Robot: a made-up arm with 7 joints. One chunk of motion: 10 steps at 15 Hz.
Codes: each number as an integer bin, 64 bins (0 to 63) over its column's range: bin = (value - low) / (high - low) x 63, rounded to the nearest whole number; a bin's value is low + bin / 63 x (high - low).
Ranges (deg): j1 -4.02..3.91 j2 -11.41..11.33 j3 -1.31..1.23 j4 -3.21..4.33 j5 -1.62..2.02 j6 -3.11..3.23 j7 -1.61..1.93
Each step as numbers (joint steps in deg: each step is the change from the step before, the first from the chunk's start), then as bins.
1 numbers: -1.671 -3.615 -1.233 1.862 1.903 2.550 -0.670
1 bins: 19 22 2 42 61 56 17
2 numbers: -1.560 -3.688 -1.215 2.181 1.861 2.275 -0.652
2 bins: 20 21 2 45 60 54 17
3 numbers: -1.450 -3.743 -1.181 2.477 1.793 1.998 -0.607
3 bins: 20 21 3 48 59 51 18
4 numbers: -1.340 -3.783 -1.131 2.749 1.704 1.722 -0.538
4 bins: 21 21 4 50 58 48 19
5 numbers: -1.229 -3.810 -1.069 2.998 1.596 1.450 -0.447
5 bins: 22 21 6 52 56 45 21
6 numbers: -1.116 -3.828 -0.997 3.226 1.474 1.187 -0.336
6 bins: 23 21 8 54 54 43 23
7 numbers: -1.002 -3.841 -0.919 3.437 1.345 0.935 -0.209
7 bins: 24 21 10 56 51 40 25
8 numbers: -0.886 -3.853 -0.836 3.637 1.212 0.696 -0.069
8 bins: 25 21 12 57 49 38 27
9 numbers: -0.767 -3.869 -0.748 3.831 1.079 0.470 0.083
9 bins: 26 21 14 59 47 36 30
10 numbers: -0.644 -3.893 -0.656 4.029 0.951 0.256 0.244
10 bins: 27 21 16 60 44 33 33
